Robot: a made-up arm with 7 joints. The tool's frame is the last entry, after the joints.
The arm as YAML. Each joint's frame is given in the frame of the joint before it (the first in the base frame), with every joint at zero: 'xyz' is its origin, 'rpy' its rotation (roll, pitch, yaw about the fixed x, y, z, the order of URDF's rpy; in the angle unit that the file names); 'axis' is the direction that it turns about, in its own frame. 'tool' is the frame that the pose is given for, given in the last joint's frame.
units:
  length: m
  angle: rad
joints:
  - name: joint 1
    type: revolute
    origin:
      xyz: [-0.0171, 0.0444, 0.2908]
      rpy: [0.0, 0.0, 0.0]
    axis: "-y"
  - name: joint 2
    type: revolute
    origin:
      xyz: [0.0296, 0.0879, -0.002]
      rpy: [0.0, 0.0, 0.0]
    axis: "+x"
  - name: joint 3
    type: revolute
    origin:
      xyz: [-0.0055, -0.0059, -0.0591]
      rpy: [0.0, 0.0, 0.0]
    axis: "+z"
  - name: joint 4
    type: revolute
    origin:
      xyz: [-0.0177, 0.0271, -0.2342]
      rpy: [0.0, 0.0, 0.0]
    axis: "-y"
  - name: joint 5
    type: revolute
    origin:
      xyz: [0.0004, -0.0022, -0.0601]
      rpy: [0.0, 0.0, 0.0]
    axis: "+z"
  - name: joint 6
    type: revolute
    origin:
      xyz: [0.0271, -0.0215, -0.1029]
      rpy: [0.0, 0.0, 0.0]
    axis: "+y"
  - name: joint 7
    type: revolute
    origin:
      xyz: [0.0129, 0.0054, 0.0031]
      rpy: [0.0, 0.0, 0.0]
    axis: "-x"
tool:
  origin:
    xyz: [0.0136, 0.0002, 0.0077]
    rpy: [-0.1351, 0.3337, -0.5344]
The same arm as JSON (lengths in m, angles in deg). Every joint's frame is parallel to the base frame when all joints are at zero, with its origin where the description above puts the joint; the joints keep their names.
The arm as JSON. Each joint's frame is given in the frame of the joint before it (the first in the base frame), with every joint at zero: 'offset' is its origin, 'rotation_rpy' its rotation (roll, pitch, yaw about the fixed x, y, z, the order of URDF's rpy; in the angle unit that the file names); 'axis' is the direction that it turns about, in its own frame. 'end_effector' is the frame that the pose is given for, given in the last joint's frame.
{
  "length_unit": "m",
  "angle_unit": "deg",
  "chain": [
    {
      "id": "joint 1",
      "offset": [
        -0.0171,
        0.0444,
        0.2908
      ],
      "rotation_rpy": [
        0.0,
        0.0,
        0.0
      ],
      "axis": "-y"
    },
    {
      "id": "joint 2",
      "offset": [
        0.0296,
        0.0879,
        -0.002
      ],
      "rotation_rpy": [
        0.0,
        0.0,
        0.0
      ],
      "axis": "+x"
    },
    {
      "id": "joint 3",
      "offset": [
        -0.0055,
        -0.0059,
        -0.0591
      ],
      "rotation_rpy": [
        0.0,
        0.0,
        0.0
      ],
      "axis": "+z"
    },
    {
      "id": "joint 4",
      "offset": [
        -0.0177,
        0.0271,
        -0.2342
      ],
      "rotation_rpy": [
        0.0,
        0.0,
        0.0
      ],
      "axis": "-y"
    },
    {
      "id": "joint 5",
      "offset": [
        0.0004,
        -0.0022,
        -0.0601
      ],
      "rotation_rpy": [
        0.0,
        0.0,
        0.0
      ],
      "axis": "+z"
    },
    {
      "id": "joint 6",
      "offset": [
        0.0271,
        -0.0215,
        -0.1029
      ],
      "rotation_rpy": [
        0.0,
        0.0,
        0.0
      ],
      "axis": "+y"
    },
    {
      "id": "joint 7",
      "offset": [
        0.0129,
        0.0054,
        0.0031
      ],
      "rotation_rpy": [
        0.0,
        0.0,
        0.0
      ],
      "axis": "-x"
    }
  ],
  "end_effector": {
    "offset": [
      0.0136,
      0.0002,
      0.0077
    ],
    "rotation_rpy": [
      -7.74,
      19.12,
      -30.62
    ]
  }
}

